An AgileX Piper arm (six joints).
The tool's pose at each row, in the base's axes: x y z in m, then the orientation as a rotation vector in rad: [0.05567, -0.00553, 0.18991, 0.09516, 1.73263, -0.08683]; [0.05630, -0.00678, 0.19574, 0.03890, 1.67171, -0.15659]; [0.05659, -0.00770, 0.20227, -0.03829, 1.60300, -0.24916]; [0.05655, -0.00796, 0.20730, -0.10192, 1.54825, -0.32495]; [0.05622, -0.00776, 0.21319, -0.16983, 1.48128, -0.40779]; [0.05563, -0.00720, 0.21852, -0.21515, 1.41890, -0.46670]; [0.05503, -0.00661, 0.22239, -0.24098, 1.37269, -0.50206]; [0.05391, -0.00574, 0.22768, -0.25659, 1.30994, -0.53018]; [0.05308, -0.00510, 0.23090, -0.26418, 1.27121, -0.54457]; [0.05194, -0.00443, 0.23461, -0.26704, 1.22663, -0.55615]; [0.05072, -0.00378, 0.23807, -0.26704, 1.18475, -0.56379]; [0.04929, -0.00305, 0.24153, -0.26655, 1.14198, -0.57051]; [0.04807, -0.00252, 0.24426, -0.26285, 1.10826, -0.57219]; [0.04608, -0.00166, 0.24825, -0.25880, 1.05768, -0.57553]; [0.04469, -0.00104, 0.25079, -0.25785, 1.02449, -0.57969]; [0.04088, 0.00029, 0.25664, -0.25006, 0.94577, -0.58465]
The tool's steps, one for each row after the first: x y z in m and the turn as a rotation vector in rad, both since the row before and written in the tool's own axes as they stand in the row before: [-0.00587, -0.00119, -0.00019, 0.01559, -0.06408, -0.07445]; [-0.00645, -0.00140, -0.00024, 0.01899, -0.07005, -0.10325]; [-0.00489, -0.00118, -0.00014, 0.01524, -0.05320, -0.08654]; [-0.00572, -0.00143, -0.00019, 0.01876, -0.06215, -0.09506]; [-0.00518, -0.00148, -0.00016, 0.01817, -0.05633, -0.06679]; [-0.00378, -0.00119, -0.00008, 0.01385, -0.04129, -0.03986]; [-0.00516, -0.00184, -0.00017, 0.02108, -0.05641, -0.02933]; [-0.00319, -0.00115, -0.00006, 0.01289, -0.03490, -0.01512]; [-0.00365, -0.00148, -0.00009, 0.01648, -0.04008, -0.01069]; [-0.00344, -0.00144, -0.00008, 0.01585, -0.03777, -0.00636]; [-0.00353, -0.00145, -0.00012, 0.01607, -0.03866, -0.00561]; [-0.00278, -0.00122, -0.00005, 0.01349, -0.03056, 0.00000]; [-0.00418, -0.00178, -0.00012, 0.01953, -0.04594, -0.00162]; [-0.00274, -0.00112, -0.00004, 0.01239, -0.03007, -0.00366]; [-0.00649, -0.00288, -0.00040, 0.03174, -0.07106, -0.00244]
